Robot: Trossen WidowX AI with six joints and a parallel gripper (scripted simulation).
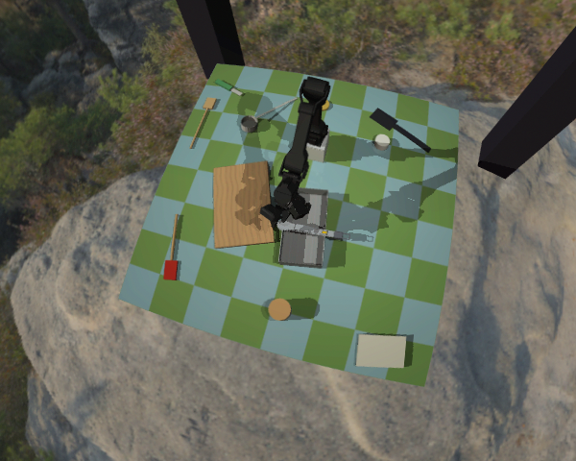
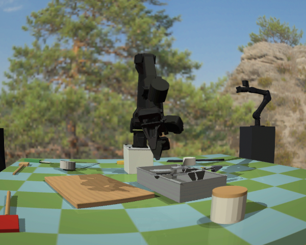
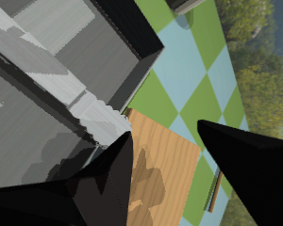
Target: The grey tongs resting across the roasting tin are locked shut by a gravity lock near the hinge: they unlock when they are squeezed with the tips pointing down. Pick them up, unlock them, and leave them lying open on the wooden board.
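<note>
My gripper tip is now 160 mm to the right of the yellow lock piece, 50 mm past it and 50 mm above it. Also, from my gripper tip: wooden board: 200 mm to the right, 110 mm below, 60 mm behind; then grey roasting tin: 90 mm below, 80 mm to the left, 60 mm behind; then lidded canister: 270 mm ahead, 120 mm to the left, 90 mm below.
</note>
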